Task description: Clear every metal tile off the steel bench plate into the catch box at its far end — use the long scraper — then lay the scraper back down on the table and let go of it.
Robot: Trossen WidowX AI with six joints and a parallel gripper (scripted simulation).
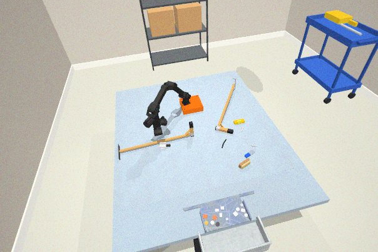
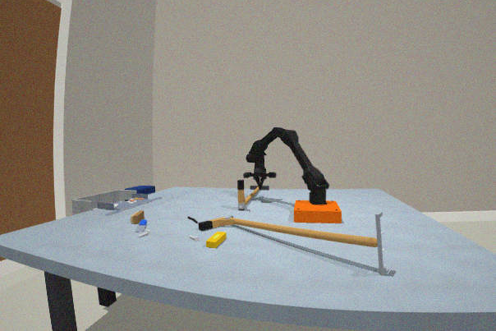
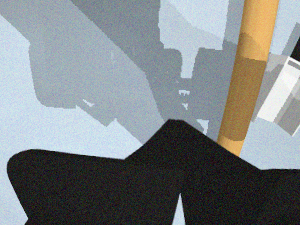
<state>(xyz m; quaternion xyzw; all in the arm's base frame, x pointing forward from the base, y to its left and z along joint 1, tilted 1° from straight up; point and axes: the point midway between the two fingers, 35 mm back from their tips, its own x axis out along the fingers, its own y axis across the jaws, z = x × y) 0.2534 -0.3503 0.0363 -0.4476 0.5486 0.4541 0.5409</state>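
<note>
Now: gripper tip 50 mm short of the scraper, 30 mm to the left of it and 10 mm below it. From my gripper tip the other things lie so: white-and-black piece (100 mm ahead, 50 mm below, 20 mm to the left); then yellow block (660 mm to the left, 150 mm ahead, 40 mm below); then black curved strip (430 mm to the left, 290 mm ahead, 50 mm below).
</note>
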